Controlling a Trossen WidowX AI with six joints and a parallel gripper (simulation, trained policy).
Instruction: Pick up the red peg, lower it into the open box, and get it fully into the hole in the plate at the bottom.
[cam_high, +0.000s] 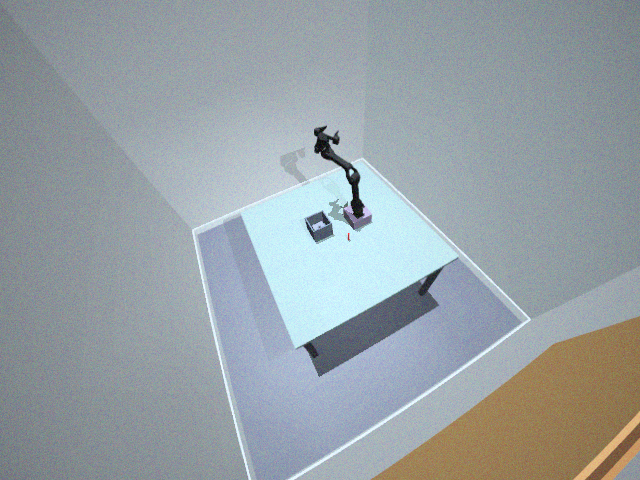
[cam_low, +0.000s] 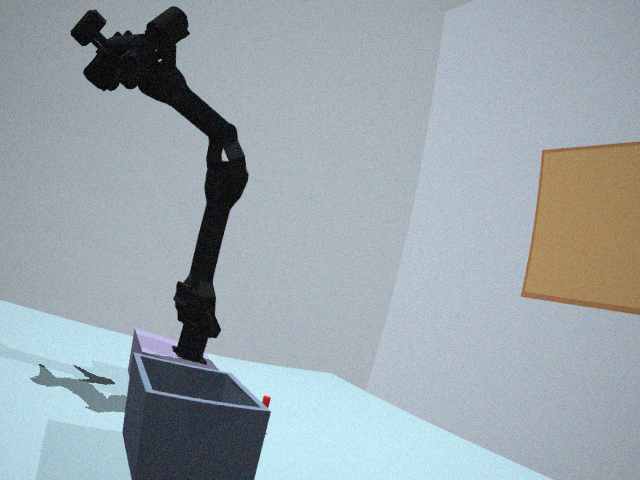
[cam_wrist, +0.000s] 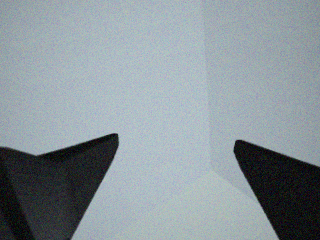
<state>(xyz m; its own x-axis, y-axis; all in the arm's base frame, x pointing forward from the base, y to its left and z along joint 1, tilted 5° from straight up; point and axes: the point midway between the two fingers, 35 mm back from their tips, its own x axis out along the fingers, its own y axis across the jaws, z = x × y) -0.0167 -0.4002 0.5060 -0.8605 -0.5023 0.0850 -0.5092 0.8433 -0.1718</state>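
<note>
Now: the red peg 190 mm ahead of my gripper tip, 490 mm to the left of it and 590 mm below it. Also, from my gripper tip: pale plate 340 mm ahead, 290 mm to the left, 590 mm below.
</note>
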